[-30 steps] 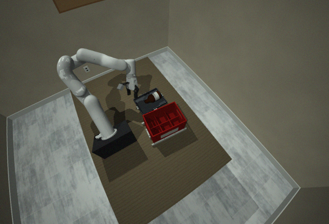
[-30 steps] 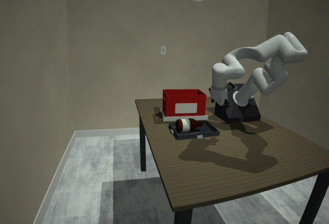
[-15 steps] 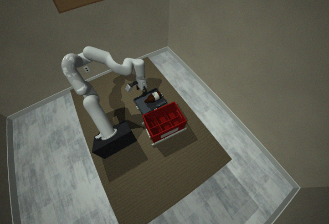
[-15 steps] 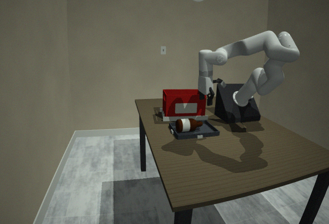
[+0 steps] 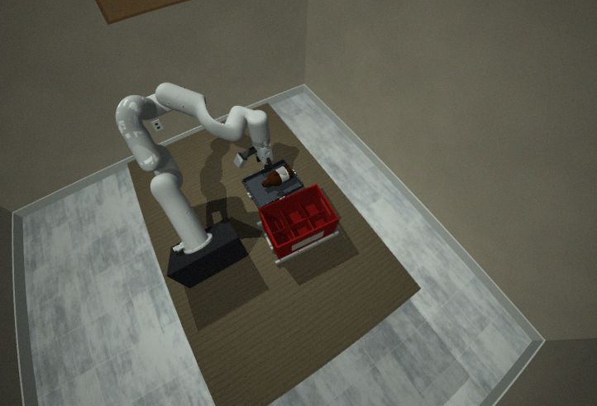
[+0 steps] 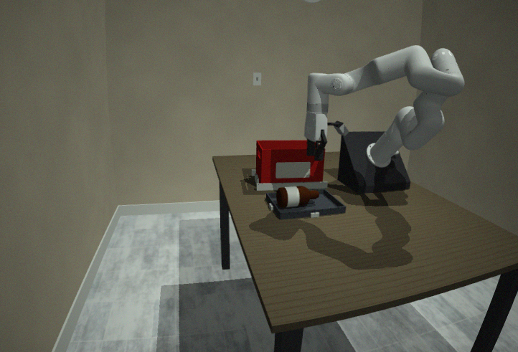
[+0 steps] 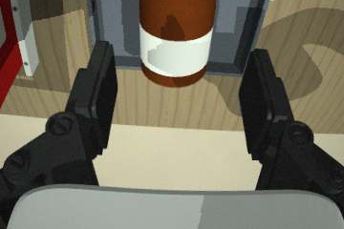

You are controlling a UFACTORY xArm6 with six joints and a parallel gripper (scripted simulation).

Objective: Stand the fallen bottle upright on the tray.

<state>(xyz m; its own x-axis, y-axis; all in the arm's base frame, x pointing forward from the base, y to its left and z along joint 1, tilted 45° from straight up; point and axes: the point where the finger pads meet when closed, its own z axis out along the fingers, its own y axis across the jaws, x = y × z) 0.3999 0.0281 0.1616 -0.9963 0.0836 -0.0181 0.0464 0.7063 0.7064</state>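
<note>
The brown bottle lies 5 cm ahead of my hand and 16 cm below it. Also, from my hand: dark grey tray 3 cm ahead, 19 cm below; red crate 2 cm behind, 27 cm to the right, 12 cm below.
</note>
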